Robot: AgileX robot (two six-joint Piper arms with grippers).
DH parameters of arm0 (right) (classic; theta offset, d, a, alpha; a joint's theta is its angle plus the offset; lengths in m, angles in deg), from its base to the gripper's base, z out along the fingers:
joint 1: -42.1 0.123 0 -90
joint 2: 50.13 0 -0.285 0
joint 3: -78.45 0 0.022 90
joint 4: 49.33 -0.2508 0 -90
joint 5: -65.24 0 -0.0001 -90
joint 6: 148.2 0.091 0 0
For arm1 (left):
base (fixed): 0 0 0 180
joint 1: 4.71 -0.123 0 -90
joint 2: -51.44 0 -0.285 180
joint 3: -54.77 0 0.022 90
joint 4: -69.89 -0.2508 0 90
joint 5: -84.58 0 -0.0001 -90
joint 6: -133.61 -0.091 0 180
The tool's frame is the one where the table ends.
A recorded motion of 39 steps. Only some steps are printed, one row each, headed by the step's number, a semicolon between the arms.
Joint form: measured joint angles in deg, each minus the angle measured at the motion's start. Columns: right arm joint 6, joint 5, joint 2, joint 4, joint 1, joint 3; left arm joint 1, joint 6, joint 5, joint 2, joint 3, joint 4.
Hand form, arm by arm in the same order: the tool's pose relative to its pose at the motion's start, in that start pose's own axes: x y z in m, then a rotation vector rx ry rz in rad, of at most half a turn. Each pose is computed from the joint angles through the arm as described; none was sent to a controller.
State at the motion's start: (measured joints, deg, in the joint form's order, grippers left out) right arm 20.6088 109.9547 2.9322 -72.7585 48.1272 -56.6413; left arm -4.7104 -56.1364 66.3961 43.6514 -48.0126 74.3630
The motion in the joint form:
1: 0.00 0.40 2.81 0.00 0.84 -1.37; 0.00 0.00 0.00 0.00 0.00 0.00
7: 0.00 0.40 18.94 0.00 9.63 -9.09; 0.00 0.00 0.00 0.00 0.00 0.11
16: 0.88 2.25 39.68 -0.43 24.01 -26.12; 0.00 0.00 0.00 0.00 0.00 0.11
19: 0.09 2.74 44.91 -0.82 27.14 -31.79; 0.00 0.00 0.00 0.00 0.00 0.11
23: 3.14 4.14 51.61 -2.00 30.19 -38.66; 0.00 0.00 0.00 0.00 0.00 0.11
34: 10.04 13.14 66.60 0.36 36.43 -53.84; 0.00 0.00 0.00 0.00 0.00 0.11
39: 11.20 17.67 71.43 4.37 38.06 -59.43; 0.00 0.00 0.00 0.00 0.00 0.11
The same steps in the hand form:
1: -0.0064 0.0014 0.0057 -0.0077 0.0350 -0.0039; 0.0000 0.0000 0.0000 0.0000 0.0000 0.0000
7: -0.0364 0.0238 0.0507 -0.0757 0.2190 -0.0847; 0.0000 -0.0001 0.0000 0.0006 -0.0001 -0.0018
16: -0.0725 0.0964 0.1157 -0.1981 0.3851 -0.2544; 0.0000 -0.0001 0.0000 0.0006 -0.0001 -0.0018
19: -0.0814 0.1199 0.1326 -0.2349 0.4006 -0.3092; 0.0000 -0.0001 0.0000 0.0006 -0.0001 -0.0018
23: -0.0878 0.1467 0.1560 -0.2633 0.4452 -0.2869; 0.0000 -0.0001 0.0000 0.0006 -0.0001 -0.0018
34: -0.0783 0.1964 0.2096 -0.2446 0.6391 -0.3157; 0.0000 -0.0001 0.0000 0.0006 -0.0001 -0.0018
39: -0.0744 0.2063 0.2265 -0.1964 0.7005 -0.3867; 0.0000 -0.0001 0.0000 0.0006 -0.0001 -0.0018

